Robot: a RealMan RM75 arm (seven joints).
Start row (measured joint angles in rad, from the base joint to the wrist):
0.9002 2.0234 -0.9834 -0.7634 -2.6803 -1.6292 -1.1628
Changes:
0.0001 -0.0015 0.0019 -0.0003 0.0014 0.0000 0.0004
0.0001 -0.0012 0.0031 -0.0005 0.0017 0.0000 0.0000
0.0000 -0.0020 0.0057 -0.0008 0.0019 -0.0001 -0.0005
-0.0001 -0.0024 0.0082 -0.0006 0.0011 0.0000 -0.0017
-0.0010 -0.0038 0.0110 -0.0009 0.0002 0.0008 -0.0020
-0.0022 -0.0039 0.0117 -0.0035 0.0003 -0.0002 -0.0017
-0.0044 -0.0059 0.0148 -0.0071 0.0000 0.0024 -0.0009
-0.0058 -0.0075 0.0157 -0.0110 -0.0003 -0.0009 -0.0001
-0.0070 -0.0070 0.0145 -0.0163 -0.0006 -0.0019 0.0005
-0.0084 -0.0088 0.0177 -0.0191 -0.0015 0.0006 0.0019
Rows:
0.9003 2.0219 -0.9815 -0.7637 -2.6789 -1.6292 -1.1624
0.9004 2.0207 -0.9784 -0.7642 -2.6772 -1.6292 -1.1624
0.9004 2.0187 -0.9727 -0.7650 -2.6753 -1.6293 -1.1629
0.9003 2.0163 -0.9645 -0.7656 -2.6742 -1.6293 -1.1646
0.8993 2.0125 -0.9535 -0.7665 -2.6740 -1.6285 -1.1666
0.8971 2.0086 -0.9418 -0.7700 -2.6737 -1.6287 -1.1683
0.8927 2.0027 -0.9270 -0.7771 -2.6737 -1.6263 -1.1692
0.8869 1.9952 -0.9113 -0.7881 -2.6740 -1.6272 -1.1693
0.8799 1.9882 -0.8968 -0.8044 -2.6746 -1.6291 -1.1688
0.8715 1.9794 -0.8791 -0.8235 -2.6761 -1.6285 -1.1669

